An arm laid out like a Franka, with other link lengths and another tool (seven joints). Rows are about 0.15 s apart.
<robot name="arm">
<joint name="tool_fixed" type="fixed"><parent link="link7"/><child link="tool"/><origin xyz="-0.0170 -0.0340 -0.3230" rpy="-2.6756 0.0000 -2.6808"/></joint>
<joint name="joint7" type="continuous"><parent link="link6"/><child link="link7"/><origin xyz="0.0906 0.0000 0.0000" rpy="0.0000 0.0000 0.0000"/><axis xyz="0 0 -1"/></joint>
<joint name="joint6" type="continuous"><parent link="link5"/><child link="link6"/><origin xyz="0.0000 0.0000 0.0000" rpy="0.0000 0.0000 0.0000"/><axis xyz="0 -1 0"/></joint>
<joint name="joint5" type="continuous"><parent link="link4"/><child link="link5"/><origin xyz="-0.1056 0.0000 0.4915" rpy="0.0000 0.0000 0.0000"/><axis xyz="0 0 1"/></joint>
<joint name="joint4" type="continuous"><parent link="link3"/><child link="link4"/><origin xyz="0.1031 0.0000 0.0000" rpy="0.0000 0.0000 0.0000"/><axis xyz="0 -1 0"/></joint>
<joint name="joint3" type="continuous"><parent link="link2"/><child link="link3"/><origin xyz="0.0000 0.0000 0.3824" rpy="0.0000 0.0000 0.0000"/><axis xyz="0 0 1"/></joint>
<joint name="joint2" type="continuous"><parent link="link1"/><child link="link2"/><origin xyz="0.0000 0.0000 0.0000" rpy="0.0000 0.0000 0.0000"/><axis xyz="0 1 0"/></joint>
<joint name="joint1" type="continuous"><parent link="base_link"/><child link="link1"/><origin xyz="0.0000 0.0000 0.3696" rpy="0.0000 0.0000 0.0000"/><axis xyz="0 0 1"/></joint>
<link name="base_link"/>
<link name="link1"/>
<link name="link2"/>
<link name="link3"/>
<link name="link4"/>
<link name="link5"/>
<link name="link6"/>
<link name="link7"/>
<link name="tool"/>
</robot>
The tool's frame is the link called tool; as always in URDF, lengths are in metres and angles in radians. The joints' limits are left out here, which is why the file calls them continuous.
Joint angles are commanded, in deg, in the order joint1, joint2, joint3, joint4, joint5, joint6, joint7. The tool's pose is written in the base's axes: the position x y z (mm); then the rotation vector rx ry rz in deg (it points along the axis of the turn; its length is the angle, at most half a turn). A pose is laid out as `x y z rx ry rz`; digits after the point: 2 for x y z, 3 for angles.
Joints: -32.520 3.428 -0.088 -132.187 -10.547 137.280 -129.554
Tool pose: 567.00 -380.01 149.00 -148.114 66.011 -17.307
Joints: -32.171 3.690 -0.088 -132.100 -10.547 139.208 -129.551
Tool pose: 579.20 -380.42 151.35 -148.305 64.775 -19.635
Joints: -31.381 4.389 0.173 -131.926 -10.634 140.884 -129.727
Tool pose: 593.96 -372.43 148.83 -148.916 62.475 -20.869
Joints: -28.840 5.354 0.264 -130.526 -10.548 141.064 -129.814
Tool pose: 620.92 -349.98 151.34 -150.026 58.716 -21.110
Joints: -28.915 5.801 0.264 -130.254 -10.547 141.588 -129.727
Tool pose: 624.13 -352.22 149.91 -149.917 58.741 -21.630
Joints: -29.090 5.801 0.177 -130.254 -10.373 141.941 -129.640
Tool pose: 624.44 -355.45 150.85 -149.583 59.192 -22.245
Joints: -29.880 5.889 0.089 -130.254 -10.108 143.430 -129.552
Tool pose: 626.39 -367.07 153.89 -148.835 60.066 -24.450
